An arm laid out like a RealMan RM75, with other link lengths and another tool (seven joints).
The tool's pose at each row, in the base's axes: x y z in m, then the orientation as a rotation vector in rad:
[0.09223, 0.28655, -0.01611, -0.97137, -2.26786, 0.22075]
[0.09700, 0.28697, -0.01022, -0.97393, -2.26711, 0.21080]
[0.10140, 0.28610, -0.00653, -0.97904, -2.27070, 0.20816]
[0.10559, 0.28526, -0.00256, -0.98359, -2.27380, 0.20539]
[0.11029, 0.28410, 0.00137, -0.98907, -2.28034, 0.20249]
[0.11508, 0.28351, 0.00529, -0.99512, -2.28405, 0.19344]
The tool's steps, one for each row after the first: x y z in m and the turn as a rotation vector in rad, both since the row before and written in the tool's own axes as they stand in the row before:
[0.00081, 0.00081, -0.00750, -0.00700, 0.00354, -0.00061]
[-0.00099, 0.00057, -0.00569, -0.00473, -0.00332, 0.00202]
[-0.00074, 0.00039, -0.00577, -0.00445, -0.00274, 0.00171]
[-0.00126, 0.00051, -0.00609, -0.00600, -0.00592, 0.00153]
[-0.00094, 0.00101, -0.00606, -0.00916, -0.00148, 0.00105]

